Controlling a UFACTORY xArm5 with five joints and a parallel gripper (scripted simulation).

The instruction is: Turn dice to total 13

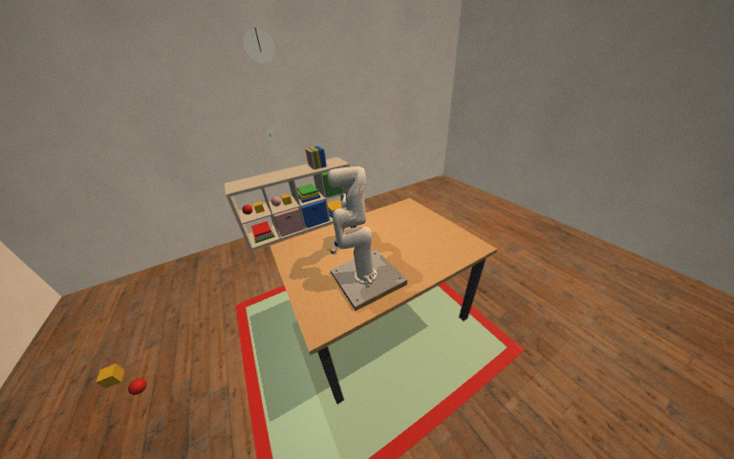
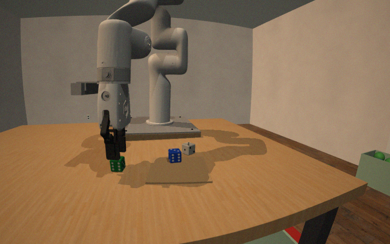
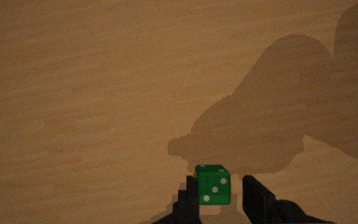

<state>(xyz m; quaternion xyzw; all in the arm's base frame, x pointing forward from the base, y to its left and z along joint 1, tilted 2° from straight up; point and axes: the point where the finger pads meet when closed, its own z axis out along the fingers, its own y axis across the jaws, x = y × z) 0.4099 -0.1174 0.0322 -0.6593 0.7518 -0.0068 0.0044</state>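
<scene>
Right now my hand is 4 cm above the green die. The rest, counted from my hand: blue die: 3 cm behind, 14 cm to the left, 4 cm below; white die: 9 cm behind, 19 cm to the left, 4 cm below; tan mat: 2 cm ahead, 15 cm to the left, 5 cm below.
</scene>
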